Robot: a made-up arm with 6 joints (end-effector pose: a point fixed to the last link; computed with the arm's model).
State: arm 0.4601 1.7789 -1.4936 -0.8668 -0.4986 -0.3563
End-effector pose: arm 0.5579 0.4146 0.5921 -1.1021 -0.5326 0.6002
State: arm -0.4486 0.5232 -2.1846 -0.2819 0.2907 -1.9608
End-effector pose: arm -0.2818 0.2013 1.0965 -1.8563 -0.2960 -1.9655
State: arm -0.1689 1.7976 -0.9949 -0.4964 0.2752 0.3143
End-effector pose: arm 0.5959 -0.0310 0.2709 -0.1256 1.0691 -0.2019
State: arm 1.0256 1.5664 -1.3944 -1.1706 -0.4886 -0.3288
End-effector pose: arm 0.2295 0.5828 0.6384 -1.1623 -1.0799 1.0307
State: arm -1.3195 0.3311 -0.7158 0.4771 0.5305 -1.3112
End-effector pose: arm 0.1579 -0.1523 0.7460 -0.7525 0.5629 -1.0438
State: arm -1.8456 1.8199 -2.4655 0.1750 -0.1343 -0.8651
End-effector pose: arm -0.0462 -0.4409 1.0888 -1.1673 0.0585 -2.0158
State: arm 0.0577 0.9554 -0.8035 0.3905 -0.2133 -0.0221
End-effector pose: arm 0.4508 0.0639 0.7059 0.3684 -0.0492 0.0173
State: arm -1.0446 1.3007 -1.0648 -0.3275 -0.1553 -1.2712
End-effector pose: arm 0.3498 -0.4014 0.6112 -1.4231 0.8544 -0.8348
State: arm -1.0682 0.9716 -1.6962 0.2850 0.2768 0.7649
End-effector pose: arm 0.1391 -0.1455 1.0944 0.6507 -0.8255 -0.5779
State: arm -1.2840 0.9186 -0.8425 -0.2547 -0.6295 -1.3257
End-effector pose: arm 0.2150 -0.3339 0.7292 -1.6929 0.5159 -1.3962
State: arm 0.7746 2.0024 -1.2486 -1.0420 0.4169 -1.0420
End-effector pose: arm 0.4488 0.4324 0.2257 -2.4090 0.1099 0.9951
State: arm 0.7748 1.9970 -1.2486 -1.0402 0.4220 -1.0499
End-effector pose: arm 0.4492 0.4320 0.2289 -2.4152 0.1090 0.9913
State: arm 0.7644 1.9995 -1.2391 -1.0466 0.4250 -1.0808
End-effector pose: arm 0.4513 0.4232 0.2232 -2.4506 0.1105 1.0040
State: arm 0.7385 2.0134 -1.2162 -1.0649 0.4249 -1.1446
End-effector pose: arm 0.4553 0.4019 0.2054 -2.5258 0.1145 1.0432
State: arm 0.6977 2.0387 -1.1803 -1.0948 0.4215 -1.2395
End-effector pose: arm 0.4590 0.3683 0.1768 -2.6337 0.1175 1.1175
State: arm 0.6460 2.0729 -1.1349 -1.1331 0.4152 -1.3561
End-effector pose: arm 0.4593 0.3254 0.1420 -2.7545 0.1130 1.2314
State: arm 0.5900 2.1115 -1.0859 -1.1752 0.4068 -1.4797
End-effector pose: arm 0.4544 0.2793 0.1068 2.7949 -0.0907 -1.3454
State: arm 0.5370 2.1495 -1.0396 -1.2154 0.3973 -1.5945
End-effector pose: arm 0.4446 0.2367 0.0757 2.6229 -0.0492 -1.3727
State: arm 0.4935 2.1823 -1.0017 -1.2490 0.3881 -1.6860
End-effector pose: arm 0.4328 0.2028 0.0517 2.4836 -0.0068 -1.4032
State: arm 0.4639 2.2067 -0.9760 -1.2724 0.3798 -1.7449
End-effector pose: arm 0.4225 0.1806 0.0354 2.3911 0.0265 -1.4292
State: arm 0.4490 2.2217 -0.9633 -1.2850 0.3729 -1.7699
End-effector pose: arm 0.4161 0.1698 0.0263 2.3471 0.0445 -1.4466
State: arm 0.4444 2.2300 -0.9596 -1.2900 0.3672 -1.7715
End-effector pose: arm 0.4130 0.1666 0.0217 2.3361 0.0499 -1.4573
